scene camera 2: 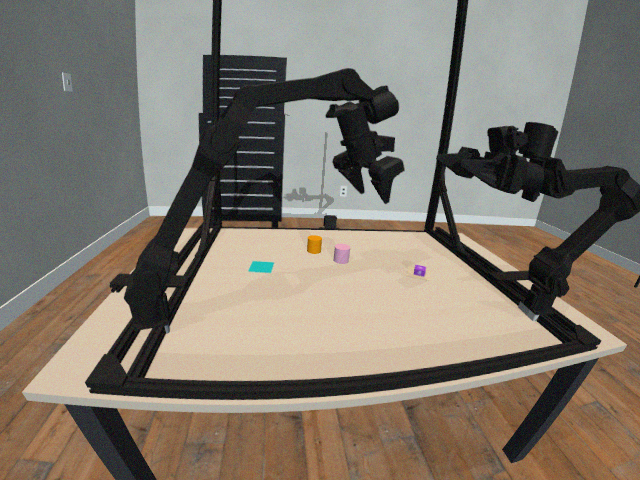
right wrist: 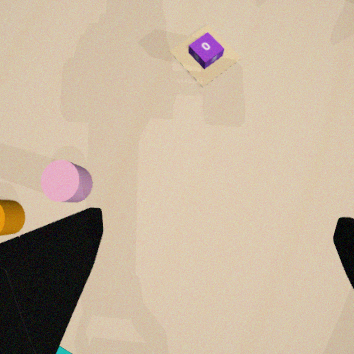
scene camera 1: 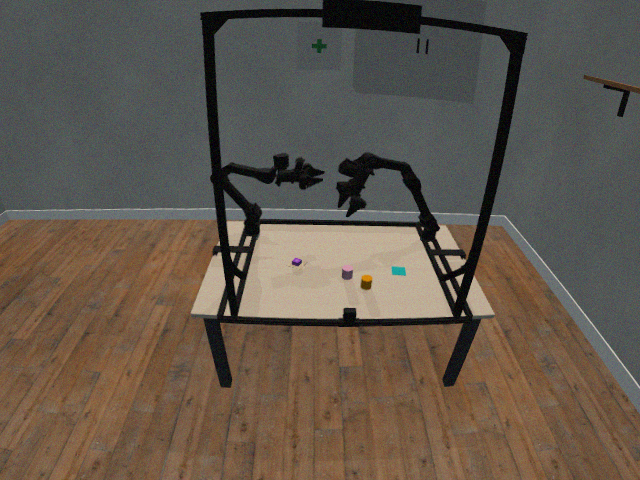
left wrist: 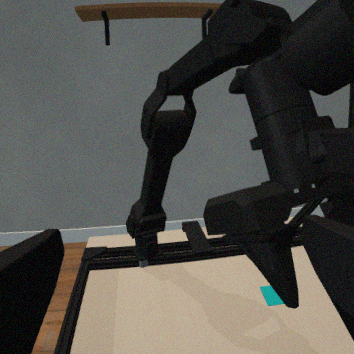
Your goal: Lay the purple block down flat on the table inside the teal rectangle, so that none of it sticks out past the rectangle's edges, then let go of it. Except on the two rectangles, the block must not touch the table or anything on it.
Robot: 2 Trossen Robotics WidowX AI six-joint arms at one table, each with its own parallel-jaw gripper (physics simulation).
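Places are measured from the left arm's base along level axes (x left, y back, z up), in centimetres.
Where they show: left gripper, fingertip midpoint: (scene camera 2: 447, 159) (scene camera 1: 323, 175) (left wrist: 183, 235); right gripper, fingertip midpoint: (scene camera 2: 374, 197) (right wrist: 222, 225) (scene camera 1: 342, 212); left arm's base, link origin: (scene camera 2: 536, 307) (scene camera 1: 252, 233); right arm's base, link origin: (scene camera 2: 151, 318) (scene camera 1: 428, 238) (left wrist: 146, 251).
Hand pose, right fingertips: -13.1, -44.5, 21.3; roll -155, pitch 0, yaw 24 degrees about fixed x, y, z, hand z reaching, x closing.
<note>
Each offset is from my right fingertips to the top centre of the thing, as dx, dy, dz. "spot": to the spot under its first point. Level surfaces: height alone.
The purple block @(-7.8, +18.9, -21.3) (scene camera 1: 296, 261) (scene camera 2: 419, 270) (right wrist: 206, 49) lies flat on a pale beige rectangle @(spot: -6.2, +16.0, -23.2) (right wrist: 206, 76) on the table. The teal rectangle @(spot: -8.0, -26.8, -23.1) (scene camera 1: 398, 270) (scene camera 2: 261, 267) (left wrist: 270, 295) is bare, far across the table from the block. My left gripper (scene camera 1: 321, 175) (scene camera 2: 449, 162) is open and empty, held level high above the table. My right gripper (scene camera 1: 347, 210) (scene camera 2: 372, 195) (right wrist: 222, 225) is open and empty. It points down, high over the middle of the table, with the block ahead of it in the right wrist view.
A pink cylinder @(-14.8, -3.8, -18.7) (scene camera 1: 347, 272) (scene camera 2: 341, 253) (right wrist: 64, 180) and an orange cylinder @(-21.0, -11.9, -18.8) (scene camera 1: 366, 282) (scene camera 2: 314, 244) (right wrist: 10, 217) stand between the block and the teal rectangle. A black frame (scene camera 1: 210, 119) rings the table @(dz -23.3) (scene camera 1: 270, 295). A small black box @(spot: -43.7, -5.6, -18.9) (scene camera 1: 350, 314) (scene camera 2: 330, 221) sits on one rail.
</note>
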